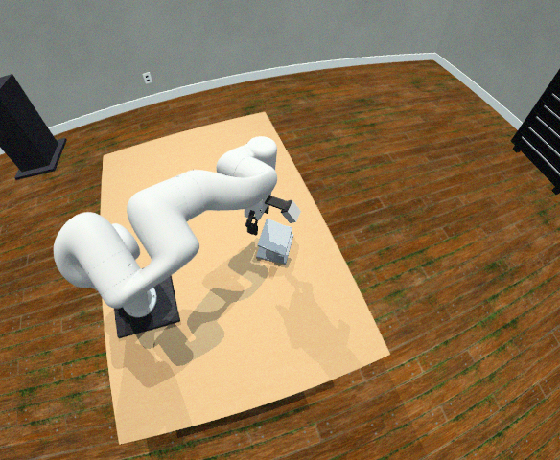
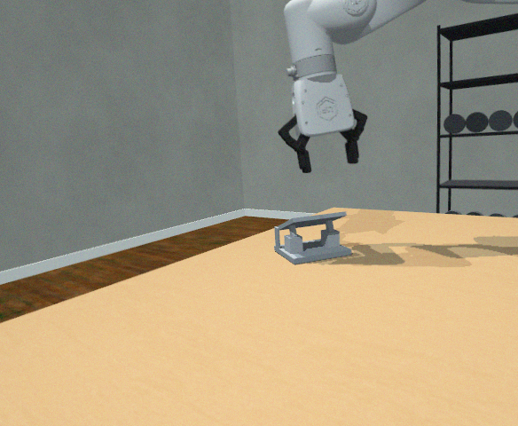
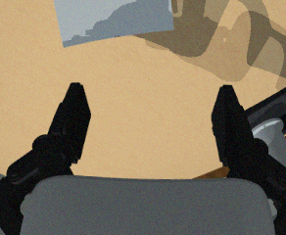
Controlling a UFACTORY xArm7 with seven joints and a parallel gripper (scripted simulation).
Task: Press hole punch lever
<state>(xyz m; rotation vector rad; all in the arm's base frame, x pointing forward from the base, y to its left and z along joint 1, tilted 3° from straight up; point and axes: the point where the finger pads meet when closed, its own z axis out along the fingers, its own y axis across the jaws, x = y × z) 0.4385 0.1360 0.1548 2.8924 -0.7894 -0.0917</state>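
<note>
Right now the grey hole punch is 60 mm ahead of my hand and 140 mm below it.
</note>
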